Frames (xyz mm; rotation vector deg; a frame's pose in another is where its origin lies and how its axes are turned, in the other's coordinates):
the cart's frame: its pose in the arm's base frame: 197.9 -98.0 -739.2 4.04 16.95 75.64
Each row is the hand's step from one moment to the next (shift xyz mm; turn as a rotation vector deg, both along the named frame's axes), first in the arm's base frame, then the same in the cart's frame.
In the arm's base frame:
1: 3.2 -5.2 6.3 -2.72 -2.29 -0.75
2: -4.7 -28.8 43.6 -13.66 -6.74 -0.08
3: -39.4 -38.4 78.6 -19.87 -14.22 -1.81
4: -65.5 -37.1 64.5 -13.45 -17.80 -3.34
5: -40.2 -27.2 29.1 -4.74 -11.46 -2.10
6: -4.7 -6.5 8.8 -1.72 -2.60 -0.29
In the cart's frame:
1: -5.4 -3.0 6.3 -2.66 1.82 -1.68
2: -36.2 6.7 37.3 -9.42 11.17 -4.32
3: -59.1 44.6 61.0 -17.65 14.76 -8.42
4: -61.0 66.5 41.0 -19.43 7.47 -8.68
5: -39.9 37.4 14.6 -11.67 1.13 -4.55
6: -8.8 4.7 6.5 -2.82 0.90 -1.02

